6 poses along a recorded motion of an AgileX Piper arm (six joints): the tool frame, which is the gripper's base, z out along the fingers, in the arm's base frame.
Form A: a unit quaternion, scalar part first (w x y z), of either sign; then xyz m.
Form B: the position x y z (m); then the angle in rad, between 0 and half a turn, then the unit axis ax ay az. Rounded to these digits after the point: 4 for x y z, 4 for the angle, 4 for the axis.
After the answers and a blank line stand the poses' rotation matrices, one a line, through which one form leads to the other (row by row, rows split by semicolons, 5 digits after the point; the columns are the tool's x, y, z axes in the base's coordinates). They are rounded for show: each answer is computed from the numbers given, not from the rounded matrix.
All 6 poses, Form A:
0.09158 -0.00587 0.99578 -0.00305 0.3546 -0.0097 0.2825
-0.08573 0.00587 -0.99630 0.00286 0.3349 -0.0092 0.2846
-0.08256 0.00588 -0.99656 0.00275 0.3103 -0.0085 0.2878
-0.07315 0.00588 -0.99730 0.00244 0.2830 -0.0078 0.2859
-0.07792 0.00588 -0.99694 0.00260 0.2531 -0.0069 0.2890
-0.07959 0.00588 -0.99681 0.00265 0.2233 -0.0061 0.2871
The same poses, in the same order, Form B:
0.3546 -0.0097 0.2825 2.9582 -0.0059 1.0000 -0.0031
0.3349 -0.0092 0.2846 2.9699 -0.0059 1.0000 -0.0029
0.3103 -0.0085 0.2878 2.9763 -0.0059 1.0000 -0.0028
0.2830 -0.0078 0.2859 2.9952 -0.0059 1.0000 -0.0024
0.2531 -0.0069 0.2890 2.9856 -0.0059 1.0000 -0.0026
0.2233 -0.0061 0.2871 2.9822 -0.0059 1.0000 -0.0027

-0.98316 -0.01113 0.18242; -0.01225 0.99991 -0.00500; -0.18235 -0.00715 -0.98321
-0.98523 -0.01121 0.17086; -0.01219 0.99991 -0.00469; -0.17079 -0.00671 -0.98528
-0.98630 -0.01127 0.16459; -0.01217 0.99992 -0.00451; -0.16452 -0.00645 -0.98635
-0.98923 -0.01137 0.14593; -0.01209 0.99992 -0.00401; -0.14588 -0.00573 -0.98929
-0.98779 -0.01132 0.15539; -0.01213 0.99992 -0.00427; -0.15533 -0.00610 -0.98784
-0.98726 -0.01130 0.15870; -0.01214 0.99992 -0.00435; -0.15864 -0.00622 -0.98732

